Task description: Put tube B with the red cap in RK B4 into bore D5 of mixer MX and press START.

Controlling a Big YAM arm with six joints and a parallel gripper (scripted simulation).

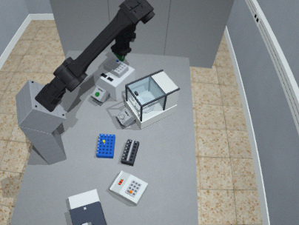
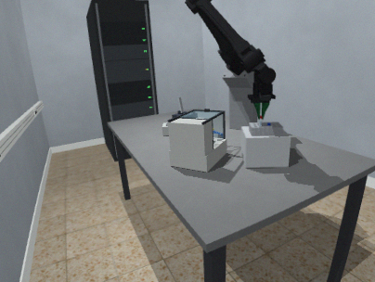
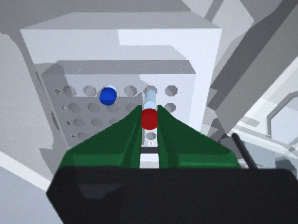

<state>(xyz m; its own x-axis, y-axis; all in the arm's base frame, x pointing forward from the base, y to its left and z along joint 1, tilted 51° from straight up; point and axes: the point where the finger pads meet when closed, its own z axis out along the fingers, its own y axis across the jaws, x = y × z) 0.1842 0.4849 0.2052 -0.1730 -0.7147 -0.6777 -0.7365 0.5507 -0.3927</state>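
Now: hand 5 cm above the blue-capped tube, 3 cm past it and 1 cm to the right of it. The rest, counted from my hand: green start key 19 cm to the right, 14 cm below, 7 cm behind; grey bore block 6 cm below, 3 cm behind, 2 cm to the right; yellow-capped tube 44 cm to the right, 18 cm below, 11 cm ahead.
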